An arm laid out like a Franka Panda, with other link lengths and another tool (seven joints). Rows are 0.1 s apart.
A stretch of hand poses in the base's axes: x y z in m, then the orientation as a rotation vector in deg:
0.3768 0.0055 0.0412 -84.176 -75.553 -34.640
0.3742 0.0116 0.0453 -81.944 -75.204 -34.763
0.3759 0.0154 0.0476 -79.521 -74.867 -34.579
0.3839 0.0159 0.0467 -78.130 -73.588 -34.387
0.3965 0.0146 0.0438 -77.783 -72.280 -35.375
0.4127 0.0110 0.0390 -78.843 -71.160 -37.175
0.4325 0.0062 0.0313 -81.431 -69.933 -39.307
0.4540 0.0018 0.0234 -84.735 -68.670 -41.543
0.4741 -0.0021 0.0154 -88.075 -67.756 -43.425
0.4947 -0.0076 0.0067 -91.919 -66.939 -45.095
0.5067 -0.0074 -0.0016 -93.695 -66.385 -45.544
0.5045 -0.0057 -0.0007 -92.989 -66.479 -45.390
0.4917 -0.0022 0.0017 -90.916 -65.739 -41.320
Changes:
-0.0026 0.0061 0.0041 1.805 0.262 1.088
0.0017 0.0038 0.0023 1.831 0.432 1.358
0.0080 0.0005 -0.0009 1.522 1.040 0.407
0.0126 -0.0013 -0.0029 1.188 0.327 -0.818
0.0162 -0.0036 -0.0048 0.340 -0.318 -1.981
0.0198 -0.0048 -0.0077 -0.648 -0.474 -3.060
0.0215 -0.0044 -0.0079 -1.167 -0.551 -3.517
0.0201 -0.0039 -0.0080 -1.506 -0.591 -3.196
0.0206 -0.0055 -0.0087 -2.017 -0.547 -3.309
0.0120 0.0002 -0.0083 -0.927 0.046 -1.440
-0.0022 0.0017 0.0009 0.440 0.038 0.507
-0.0128 0.0035 0.0024 0.985 3.097 2.783

